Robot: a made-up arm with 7 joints. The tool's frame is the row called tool. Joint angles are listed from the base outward.
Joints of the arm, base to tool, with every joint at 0 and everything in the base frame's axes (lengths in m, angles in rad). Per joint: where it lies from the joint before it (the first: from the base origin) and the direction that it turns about. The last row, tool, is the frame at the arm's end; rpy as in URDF.
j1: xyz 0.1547 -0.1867 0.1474 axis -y
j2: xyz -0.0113 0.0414 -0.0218 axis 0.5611 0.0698 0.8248
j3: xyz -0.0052 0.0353 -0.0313 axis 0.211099 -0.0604 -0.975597
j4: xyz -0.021 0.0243 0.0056 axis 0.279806 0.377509 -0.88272
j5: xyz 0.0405 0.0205 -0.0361 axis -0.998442 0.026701 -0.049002
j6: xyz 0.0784 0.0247 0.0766 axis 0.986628 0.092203 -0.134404
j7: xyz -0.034 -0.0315 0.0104 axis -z
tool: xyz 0.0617 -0.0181 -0.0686 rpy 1.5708 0 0
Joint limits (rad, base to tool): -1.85..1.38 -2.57..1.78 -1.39..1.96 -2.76..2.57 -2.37..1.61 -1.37..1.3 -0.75..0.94
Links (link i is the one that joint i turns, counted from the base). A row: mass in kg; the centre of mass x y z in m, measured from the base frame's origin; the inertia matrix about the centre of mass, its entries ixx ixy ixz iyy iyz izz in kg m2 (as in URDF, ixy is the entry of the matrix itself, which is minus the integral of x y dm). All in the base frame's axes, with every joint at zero. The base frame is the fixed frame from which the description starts. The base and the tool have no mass.
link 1: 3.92; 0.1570 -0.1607 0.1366; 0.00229 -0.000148 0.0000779 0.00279 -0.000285 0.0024
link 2: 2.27; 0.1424 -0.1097 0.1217; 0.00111 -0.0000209 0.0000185 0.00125 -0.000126 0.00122
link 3: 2.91; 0.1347 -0.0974 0.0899; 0.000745 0 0.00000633 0.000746 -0.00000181 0.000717
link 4: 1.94; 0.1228 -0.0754 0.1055; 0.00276 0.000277 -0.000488 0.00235 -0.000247 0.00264
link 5: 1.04; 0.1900 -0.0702 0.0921; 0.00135 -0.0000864 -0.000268 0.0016 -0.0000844 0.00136
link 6: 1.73; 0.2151 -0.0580 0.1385; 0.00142 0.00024 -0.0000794 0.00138 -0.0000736 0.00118
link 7: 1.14; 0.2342 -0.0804 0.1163; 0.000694 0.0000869 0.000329 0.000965 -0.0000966 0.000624
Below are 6 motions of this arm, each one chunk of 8 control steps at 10 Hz.
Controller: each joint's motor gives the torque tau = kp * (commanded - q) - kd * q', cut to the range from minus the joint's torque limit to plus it. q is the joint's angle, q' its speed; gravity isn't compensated. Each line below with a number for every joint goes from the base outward.
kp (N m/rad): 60 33 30 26 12 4.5 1.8
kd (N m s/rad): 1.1 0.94 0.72 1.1 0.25 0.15 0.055
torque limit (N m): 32 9.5 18 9.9 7.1 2.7 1.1
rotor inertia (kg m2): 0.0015 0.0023 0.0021 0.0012 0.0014 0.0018 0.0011
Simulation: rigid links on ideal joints. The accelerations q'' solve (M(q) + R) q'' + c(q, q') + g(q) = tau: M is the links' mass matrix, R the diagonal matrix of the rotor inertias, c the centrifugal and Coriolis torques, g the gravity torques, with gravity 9.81 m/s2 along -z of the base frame. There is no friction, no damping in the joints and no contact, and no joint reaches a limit. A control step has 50 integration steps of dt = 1/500 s. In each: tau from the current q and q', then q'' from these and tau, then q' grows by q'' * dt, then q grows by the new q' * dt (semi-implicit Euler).
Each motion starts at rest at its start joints. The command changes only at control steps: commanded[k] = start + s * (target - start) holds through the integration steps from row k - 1 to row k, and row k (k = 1, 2, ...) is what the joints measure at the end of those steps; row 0 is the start. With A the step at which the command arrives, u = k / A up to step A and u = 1 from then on. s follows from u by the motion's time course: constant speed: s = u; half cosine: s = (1 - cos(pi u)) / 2; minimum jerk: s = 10 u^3 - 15 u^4 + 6 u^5; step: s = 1 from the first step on.
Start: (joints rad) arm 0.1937 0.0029 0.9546 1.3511 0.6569 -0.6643 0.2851
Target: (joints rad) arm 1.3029 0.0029 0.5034 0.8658 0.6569 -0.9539 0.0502
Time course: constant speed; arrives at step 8
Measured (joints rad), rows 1 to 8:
1: 0.3387 -0.0289 0.9407 1.4201 0.6959 -0.5904 0.0816
2: 0.4549 -0.0078 0.8805 1.3811 0.6615 -0.6040 0.0561
3: 0.5829 -0.0049 0.8178 1.3089 0.6510 -0.6771 0.0929
4: 0.7078 0.0077 0.7629 1.2515 0.6226 -0.6916 0.0522
5: 0.8327 0.0123 0.7171 1.2033 0.5729 -0.7058 0.0580
6: 0.9622 0.0156 0.6674 1.1487 0.5332 -0.7309 0.0636
7: 1.0951 0.0261 0.6082 1.0827 0.5133 -0.7625 0.0510
8: 1.2319 0.0386 0.5442 1.0069 0.5000 -0.8002 0.0373

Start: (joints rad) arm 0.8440 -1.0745 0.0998 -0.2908 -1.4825 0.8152 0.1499
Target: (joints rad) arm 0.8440 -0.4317 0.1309 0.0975 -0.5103 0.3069 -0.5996
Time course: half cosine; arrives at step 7
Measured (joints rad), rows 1 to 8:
1: 0.6827 -1.0249 0.0568 -0.2054 -1.5367 0.7087 0.2407
2: 0.7092 -0.9253 0.0685 -0.1372 -1.3796 0.5759 0.3210
3: 0.7391 -0.8040 0.0939 -0.0765 -1.1491 0.5414 -0.0540
4: 0.7274 -0.6424 0.0869 0.0079 -0.9542 0.4434 -0.1737
5: 0.7371 -0.5132 0.0915 0.0818 -0.7582 0.3570 -0.3010
6: 0.7458 -0.4294 0.0978 0.1347 -0.6312 0.3087 -0.4571
7: 0.7467 -0.3985 0.0981 0.1566 -0.5909 0.2992 -0.4928
8: 0.7486 -0.4054 0.1045 0.1641 -0.6008 0.2974 -0.4801

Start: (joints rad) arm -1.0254 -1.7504 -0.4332 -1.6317 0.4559 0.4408 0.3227
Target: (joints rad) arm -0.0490 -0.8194 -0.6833 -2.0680 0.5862 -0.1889 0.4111
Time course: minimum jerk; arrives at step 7
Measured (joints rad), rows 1 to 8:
1: -0.8896 -1.7179 -0.3581 -1.6155 0.5100 0.4303 0.1217
2: -0.7114 -1.6688 -0.2930 -1.5849 0.4857 0.3388 0.2228
3: -0.5104 -1.4878 -0.3458 -1.6690 0.5426 0.2404 0.2206
4: -0.2997 -1.2073 -0.4591 -1.8177 0.5841 0.0257 0.2226
5: -0.1287 -1.0141 -0.5681 -1.9680 0.6757 -0.1093 0.3023
6: -0.0148 -0.9129 -0.6282 -2.0698 0.7591 -0.1450 0.2142
7: 0.0055 -0.9044 -0.6163 -2.0759 0.7513 -0.1356 0.1905
8: 0.0046 -0.9201 -0.5914 -2.0463 0.7114 -0.0977 0.2196

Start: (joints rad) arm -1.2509 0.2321 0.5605 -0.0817 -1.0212 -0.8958 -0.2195
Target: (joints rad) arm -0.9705 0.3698 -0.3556 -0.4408 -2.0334 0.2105 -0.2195
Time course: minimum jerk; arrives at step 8
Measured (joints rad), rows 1 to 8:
1: -1.1545 0.1105 0.5326 -0.1315 -1.1334 -0.7901 -0.2380
2: -1.1464 0.1243 0.4593 -0.1512 -1.2246 -0.7458 -0.1700
3: -1.0888 0.1441 0.2961 -0.2034 -1.4944 -0.5540 -0.1120
4: -1.0180 0.1497 0.1029 -0.2685 -1.7307 -0.3723 -0.0744
5: -0.9495 0.1549 -0.0846 -0.3318 -1.9189 -0.1907 -0.0874
6: -0.9085 0.1653 -0.2278 -0.3697 -2.0612 -0.0279 -0.1121
7: -0.8887 0.1700 -0.2951 -0.3839 -2.1145 0.0578 -0.1362
8: -0.8840 0.1591 -0.2940 -0.3774 -2.1079 0.0620 -0.1512

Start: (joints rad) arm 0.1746 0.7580 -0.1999 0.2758 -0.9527 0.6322 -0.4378
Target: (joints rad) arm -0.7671 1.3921 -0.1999 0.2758 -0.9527 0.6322 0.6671
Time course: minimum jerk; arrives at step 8
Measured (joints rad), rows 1 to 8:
1: 0.1985 0.7106 -0.2106 0.3425 -1.0947 0.5403 -0.2214
2: 0.0910 0.7350 -0.1585 0.4199 -1.1432 0.4408 -0.0902
3: -0.0692 0.8646 -0.1741 0.4095 -1.1217 0.4588 0.0956
4: -0.2711 1.0121 -0.1762 0.3894 -1.0949 0.4757 0.2997
5: -0.4689 1.1306 -0.1552 0.3981 -1.0872 0.4447 0.4808
6: -0.6114 1.2230 -0.1493 0.3979 -1.0670 0.4243 0.6143
7: -0.6747 1.2754 -0.1556 0.3852 -1.0474 0.4404 0.6665
8: -0.6744 1.2757 -0.1562 0.3831 -1.0460 0.4389 0.6615

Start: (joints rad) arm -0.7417 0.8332 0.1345 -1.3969 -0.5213 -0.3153 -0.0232
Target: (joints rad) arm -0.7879 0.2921 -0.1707 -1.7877 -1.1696 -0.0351 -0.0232
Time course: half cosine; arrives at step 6
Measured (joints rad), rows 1 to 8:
1: -0.6397 0.6414 0.1246 -1.3946 -0.6329 -0.2311 0.0329
2: -0.6748 0.3598 0.1263 -1.4230 -0.8685 -0.1128 0.0988
3: -0.7139 0.1400 0.0939 -1.4675 -1.0834 -0.1620 0.2148
4: -0.7125 -0.1112 -0.0208 -1.6064 -1.2088 -0.0958 0.1604
5: -0.7209 -0.2669 -0.0865 -1.7073 -1.3311 -0.0309 0.1491
6: -0.7163 -0.3141 -0.0793 -1.7245 -1.3615 -0.0591 0.1753
7: -0.7140 -0.2970 -0.0669 -1.7150 -1.3557 -0.0803 0.1780
8: -0.7148 -0.2327 -0.0736 -1.7164 -1.3571 -0.0689 0.1754

